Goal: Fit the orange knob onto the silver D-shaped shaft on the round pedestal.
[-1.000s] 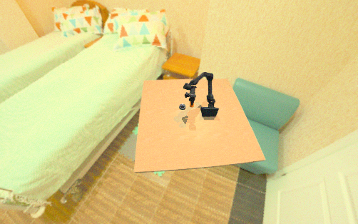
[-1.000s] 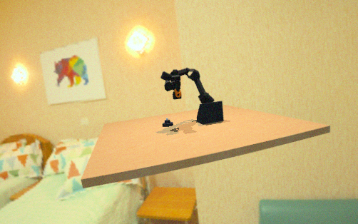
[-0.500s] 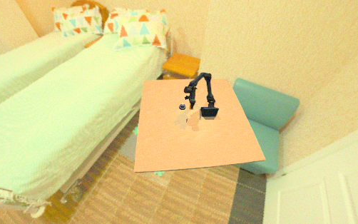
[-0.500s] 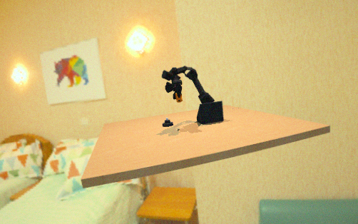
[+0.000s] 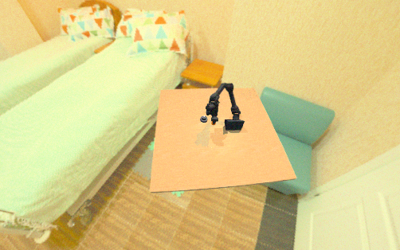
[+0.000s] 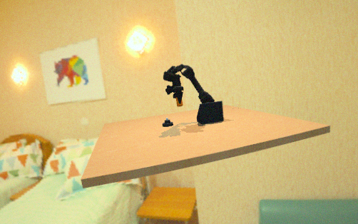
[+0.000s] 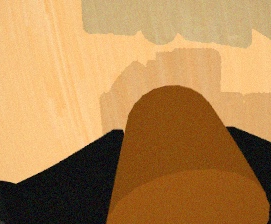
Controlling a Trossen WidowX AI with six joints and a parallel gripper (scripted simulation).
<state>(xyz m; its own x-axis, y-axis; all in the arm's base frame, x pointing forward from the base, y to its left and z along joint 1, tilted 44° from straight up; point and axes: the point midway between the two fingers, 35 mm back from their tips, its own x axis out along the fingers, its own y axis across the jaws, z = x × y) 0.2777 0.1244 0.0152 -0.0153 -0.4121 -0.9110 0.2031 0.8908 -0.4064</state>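
The orange knob lies 1 cm to the right of my gripper tip and 3 cm above it. Also, from my gripper tip: shaft 6 cm ahead, 20 cm to the right, 14 cm below.
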